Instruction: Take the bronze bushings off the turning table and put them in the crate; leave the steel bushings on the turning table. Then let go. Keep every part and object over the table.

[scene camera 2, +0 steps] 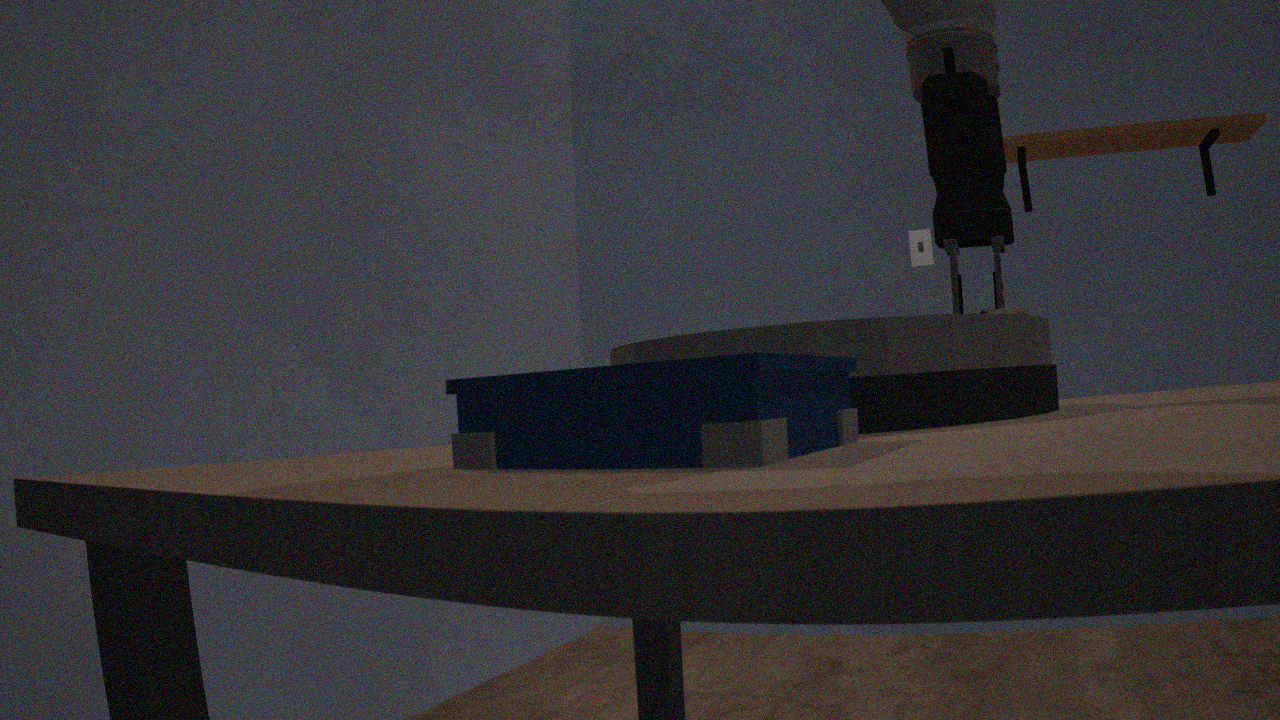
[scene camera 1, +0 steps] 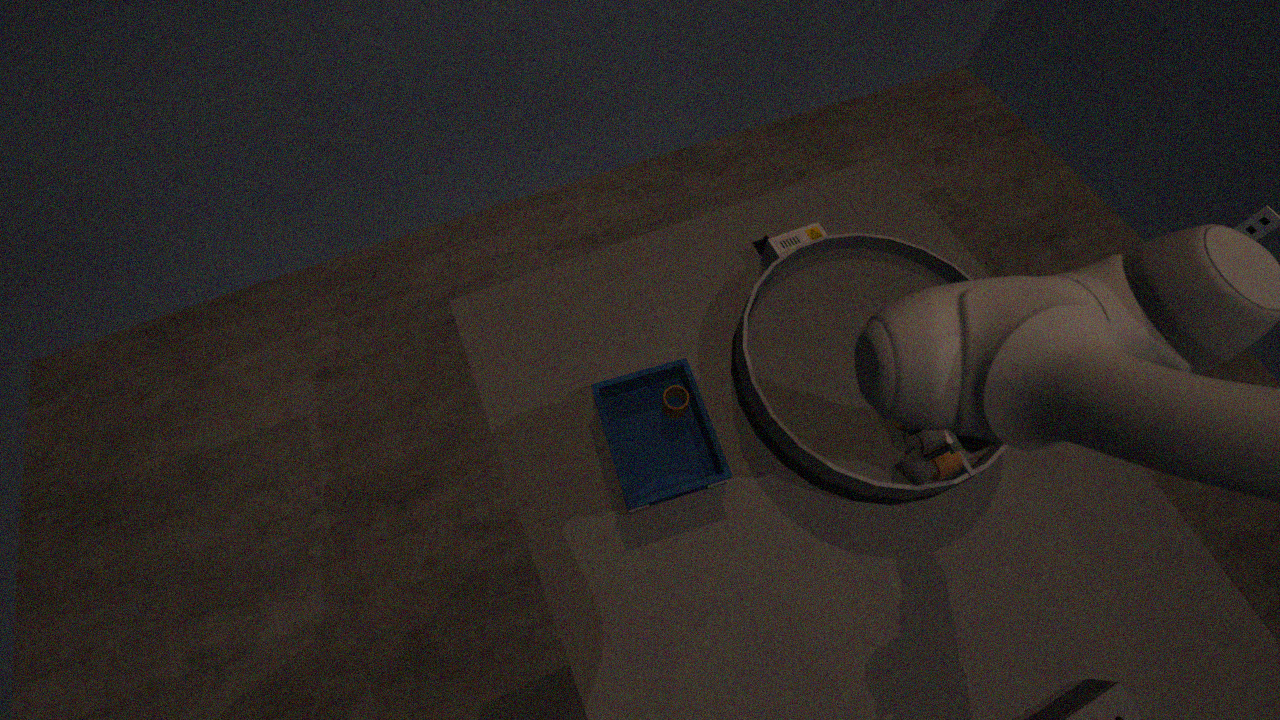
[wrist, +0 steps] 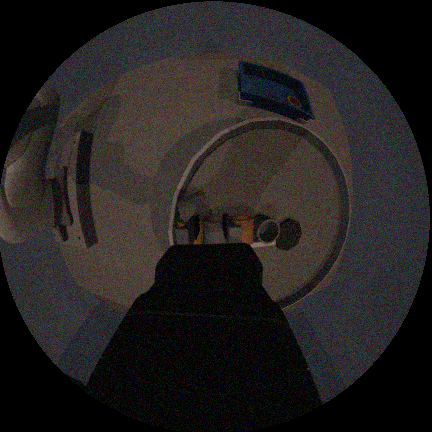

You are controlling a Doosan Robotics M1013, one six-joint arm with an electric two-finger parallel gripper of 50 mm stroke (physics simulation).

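Frame: origin at the arm's base, x ahead, y left, z up, level; centimetres.
Seen in the pictures: gripper, between the fingertips: (scene camera 2: pixel 979 313) (scene camera 1: pixel 922 443) (wrist: pixel 210 221); arm's base, origin of its link: (wrist: pixel 59 201).
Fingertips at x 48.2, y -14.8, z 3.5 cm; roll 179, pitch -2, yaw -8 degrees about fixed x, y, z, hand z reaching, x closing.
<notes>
Offsets run from my fingertips to a thing's top centre. "*": to the spot under its first point.
The turning table (scene camera 1: pixel 805 331) (scene camera 2: pixel 939 347) (wrist: pixel 320 170) is a round grey tray with a raised rim. In it, a bronze bushing @(dx -3.3, dy -1.4, dz +0.1 cm) (scene camera 1: pixel 947 463) lies near the rim beside a steel bushing @(dx -1.9, dy +2.1, dz +0.1 cm) (scene camera 1: pixel 914 467). In the wrist view, one bronze bushing @(dx +4.2, dy -2.6, dz +0.1 cm) (wrist: pixel 247 231) lies right of the fingers, next to a steel bushing @(dx +8.0, dy -3.1, dz +0.1 cm) (wrist: pixel 268 231) showing its bore; another bronze patch shows by the left finger. My gripper (scene camera 2: pixel 979 310) (wrist: pixel 210 221) is open, fingertips down at rim height over the parts, holding nothing. The blue crate @(dx +21.3, dy +28.2, dz -3.9 cm) (scene camera 1: pixel 657 456) (scene camera 2: pixel 608 416) (wrist: pixel 260 90) holds a bronze bushing @(dx +24.3, dy +23.3, dz -4.6 cm) (scene camera 1: pixel 675 398) (wrist: pixel 294 101).
A thin white bar (scene camera 1: pixel 962 454) (wrist: pixel 262 245) stands by the parts. A dark octagonal piece @(* dx +13.6, dy -6.1, dz -2.8 cm) (wrist: pixel 288 234) is to their right. A white box with a yellow label @(* dx +37.1, dy -9.1, dz -3.1 cm) (scene camera 1: pixel 796 239) touches or nears the turning table's far rim. A long dark bar (wrist: pixel 84 190) lies near the arm's base.
</notes>
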